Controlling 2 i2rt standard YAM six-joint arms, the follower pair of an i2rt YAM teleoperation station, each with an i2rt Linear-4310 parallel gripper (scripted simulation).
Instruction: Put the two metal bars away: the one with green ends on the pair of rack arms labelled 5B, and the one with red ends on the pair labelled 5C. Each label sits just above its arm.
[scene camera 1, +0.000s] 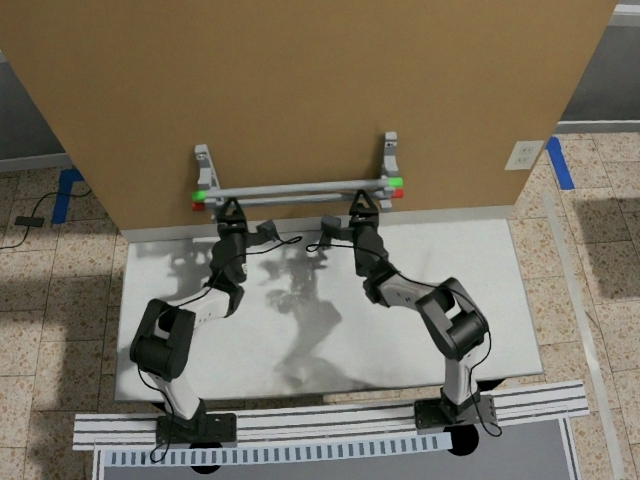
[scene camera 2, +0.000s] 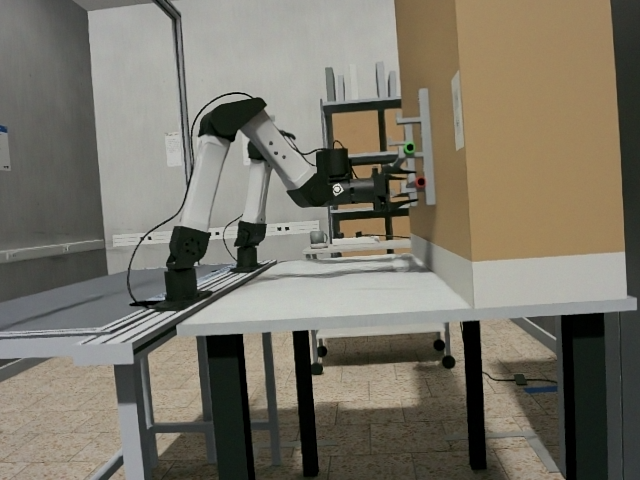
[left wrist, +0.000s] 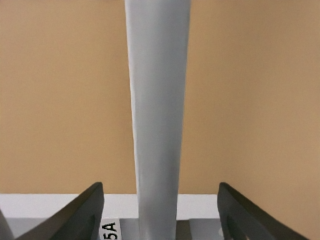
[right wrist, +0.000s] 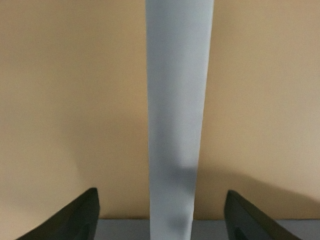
In view: my left gripper (scene camera 1: 234, 203), my right gripper (scene camera 1: 359, 196), a green-ended bar (scene camera 1: 397, 182), a red-ended bar (scene camera 1: 337, 197) and a brown wall (right wrist: 81, 112).
The red-ended bar is seen too in the left wrist view (left wrist: 157, 45) and in the right wrist view (right wrist: 177, 46). My left gripper also shows in the left wrist view (left wrist: 160, 191). My right gripper shows as well in scene camera 2 (scene camera 2: 417, 186) and in the right wrist view (right wrist: 162, 199). The right wrist view misses the green-ended bar: it is out of frame.
